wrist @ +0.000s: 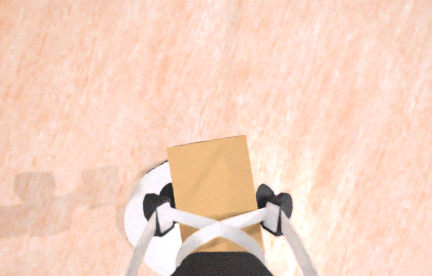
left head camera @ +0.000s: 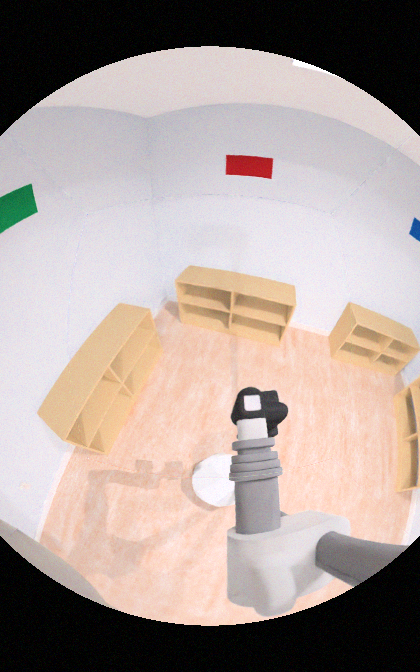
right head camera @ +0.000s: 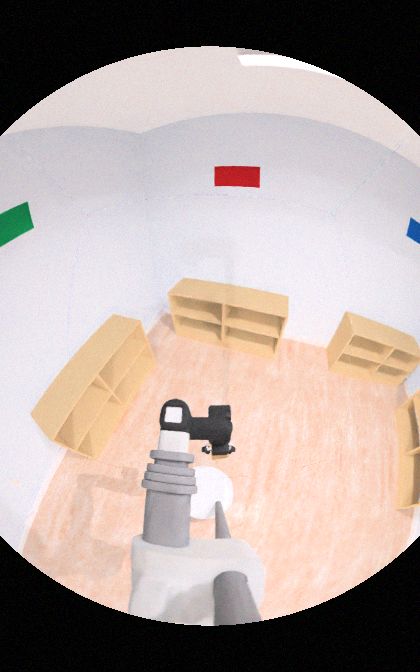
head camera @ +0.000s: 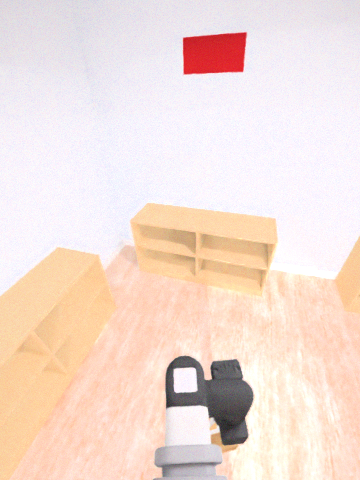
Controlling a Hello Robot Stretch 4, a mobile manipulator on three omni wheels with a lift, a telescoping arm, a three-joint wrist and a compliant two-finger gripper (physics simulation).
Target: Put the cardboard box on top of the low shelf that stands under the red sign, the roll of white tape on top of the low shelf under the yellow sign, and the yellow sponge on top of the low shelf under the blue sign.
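Places are measured from the robot's base along level axes (x back, y left, z down), in centimetres.
Pixels of known places: gripper, between the fingertips: (wrist: 217, 199) (head camera: 220, 436); robot's base, origin of its link: (right head camera: 204, 491).
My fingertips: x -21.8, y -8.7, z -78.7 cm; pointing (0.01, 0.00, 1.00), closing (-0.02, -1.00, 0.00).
Note:
Ahead of a thing's pixels: the offset from my fingertips to its middle. Level surfaces: height alone.
My gripper (right head camera: 218, 449) (wrist: 217, 199) is shut on the cardboard box @(dx -1.1, dy +0.2, dz -2.5 cm) (wrist: 212, 180), with a fingertip on each side of it in the wrist view; the box is held above the floor. A small part of the cardboard box (head camera: 226, 442) (right head camera: 219, 456) shows below the wrist in the head and right head views. The red sign @(dx -166.2, dy -18.5, dz -93.5 cm) (head camera: 215, 53) (left head camera: 249, 166) (right head camera: 237, 176) is on the wall ahead. Under it stands the low shelf @(dz +20.5 cm) (head camera: 210, 222) (left head camera: 240, 283) (right head camera: 232, 294), its top bare. The blue sign (left head camera: 416, 229) (right head camera: 414, 230) shows at the right edge, above another low shelf (left head camera: 382, 320) (right head camera: 382, 328). The tape, sponge and yellow sign do not show.
A low shelf (head camera: 40, 295) (left head camera: 100, 360) (right head camera: 90, 370) stands close on the left, near the green sign (left head camera: 19, 206) (right head camera: 16, 223). A further shelf (left head camera: 406, 440) (right head camera: 407, 450) is at the right edge. My white round base (left head camera: 212, 481) (right head camera: 212, 492) is on the wood floor @(dz +81.5 cm) (head camera: 150, 400).

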